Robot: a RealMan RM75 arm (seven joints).
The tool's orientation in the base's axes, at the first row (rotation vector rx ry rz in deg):
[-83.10 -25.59 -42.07]
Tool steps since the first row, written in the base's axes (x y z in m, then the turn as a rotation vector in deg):
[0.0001 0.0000 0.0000 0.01 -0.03 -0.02]
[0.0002 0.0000 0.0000 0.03 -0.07 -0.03]
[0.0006 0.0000 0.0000 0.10 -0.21 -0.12]
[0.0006 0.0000 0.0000 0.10 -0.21 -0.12]
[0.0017 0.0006 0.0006 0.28 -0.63 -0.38]
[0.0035 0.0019 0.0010 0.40 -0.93 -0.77]
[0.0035 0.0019 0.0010 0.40 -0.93 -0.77]
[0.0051 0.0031 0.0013 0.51 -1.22 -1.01]
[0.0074 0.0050 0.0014 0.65 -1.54 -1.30]
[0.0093 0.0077 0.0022 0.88 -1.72 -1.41]
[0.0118 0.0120 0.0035 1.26 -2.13 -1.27]
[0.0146 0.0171 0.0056 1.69 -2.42 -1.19]
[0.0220 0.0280 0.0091 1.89 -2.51 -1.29]
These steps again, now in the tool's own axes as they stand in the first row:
[0.0001 0.0001 0.0000 0.00 0.02 -0.03]
[0.0001 0.0001 0.0000 0.01 0.04 -0.07]
[0.0004 0.0004 0.0001 0.03 0.16 -0.20]
[0.0004 0.0004 0.0001 0.03 0.16 -0.20]
[0.0015 0.0007 0.0009 0.05 0.49 -0.61]
[0.0028 0.0016 0.0025 -0.07 0.87 -0.93]
[0.0028 0.0016 0.0025 -0.07 0.87 -0.93]
[0.0040 0.0024 0.0040 -0.11 1.13 -1.22]
[0.0053 0.0039 0.0062 -0.15 1.45 -1.54]
[0.0067 0.0045 0.0092 -0.03 1.69 -1.69]
[0.0086 0.0051 0.0140 0.41 1.87 -2.02]
[0.0111 0.0053 0.0196 0.82 2.11 -2.23]
[0.0168 0.0075 0.0318 0.91 2.33 -2.30]

